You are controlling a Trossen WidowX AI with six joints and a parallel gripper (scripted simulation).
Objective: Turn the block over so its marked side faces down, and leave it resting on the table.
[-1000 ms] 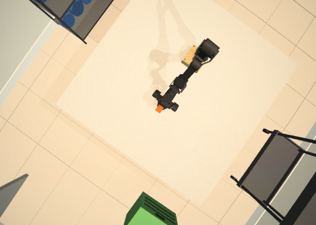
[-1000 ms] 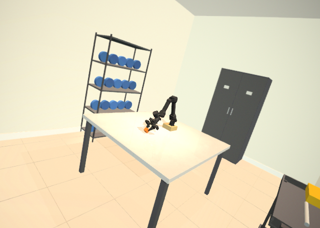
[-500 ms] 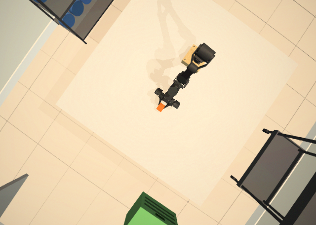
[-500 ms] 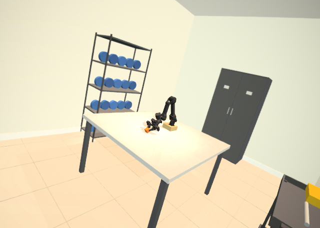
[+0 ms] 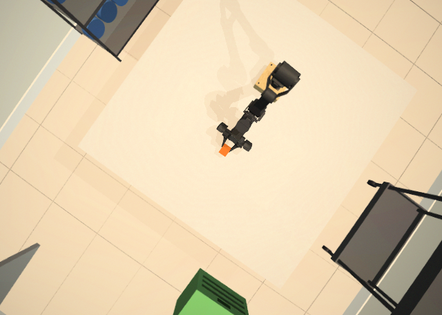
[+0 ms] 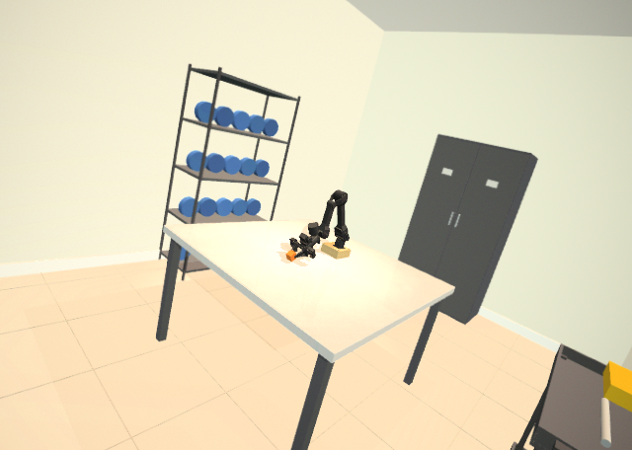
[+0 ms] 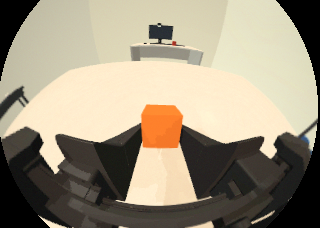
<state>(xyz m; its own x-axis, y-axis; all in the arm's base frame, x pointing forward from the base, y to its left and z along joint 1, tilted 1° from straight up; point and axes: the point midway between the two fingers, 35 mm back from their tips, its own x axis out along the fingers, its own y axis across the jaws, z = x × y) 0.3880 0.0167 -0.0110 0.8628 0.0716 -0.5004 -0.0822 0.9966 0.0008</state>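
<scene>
Right now the orange block is 1 cm below my gripper tip.
</scene>
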